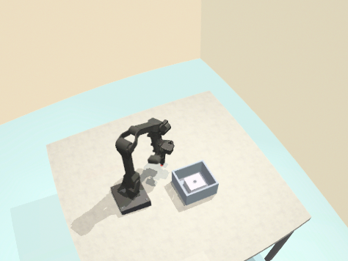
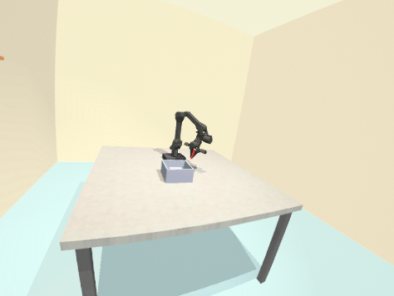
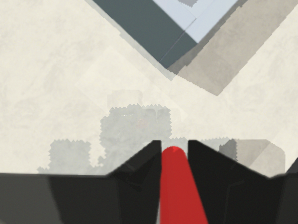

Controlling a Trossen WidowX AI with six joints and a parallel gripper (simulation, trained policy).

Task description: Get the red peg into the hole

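The grey box lies 140 mm to the right of my gripper tip, 120 mm ahead of it and 80 mm below it. Also, from my gripper tip: red peg 30 mm above, 10 mm to the left.
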